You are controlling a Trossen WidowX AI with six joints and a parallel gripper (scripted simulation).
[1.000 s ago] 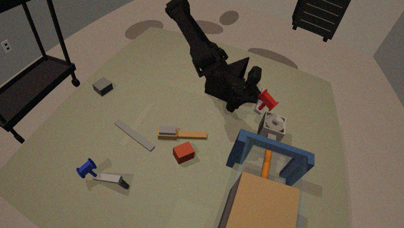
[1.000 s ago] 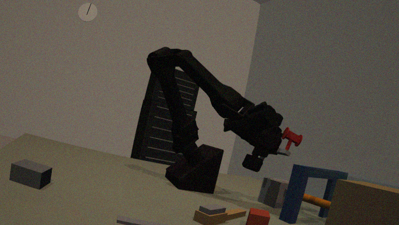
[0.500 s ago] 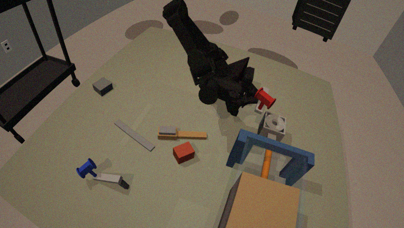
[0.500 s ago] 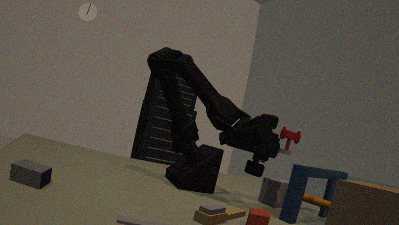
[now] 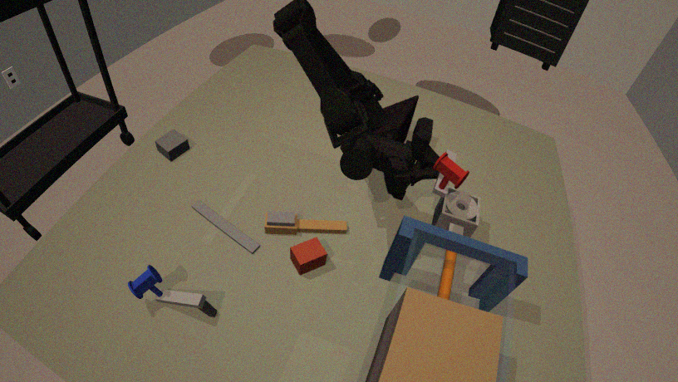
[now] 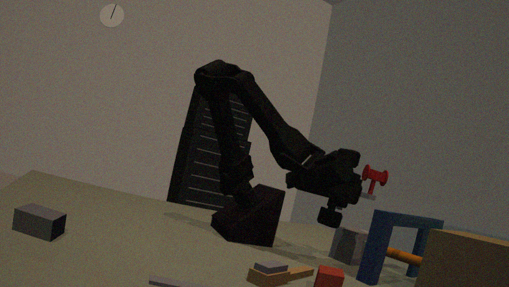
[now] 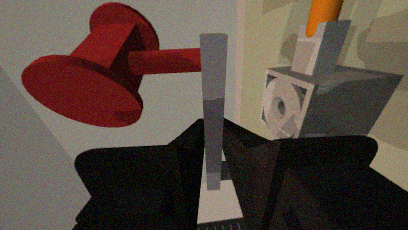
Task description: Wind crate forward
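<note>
Now: gripper tip 50 mm short of the red knob, 10 mm to the left of it and 40 mm below it. Round my gripper tip: grey winch (40 mm behind, 60 mm to the left, 160 mm below); red-knobbed winch handle (10 mm ahead, 10 mm to the right, 10 mm above); wooden brush (110 mm ahead, 270 mm to the right, 170 mm below).
</note>
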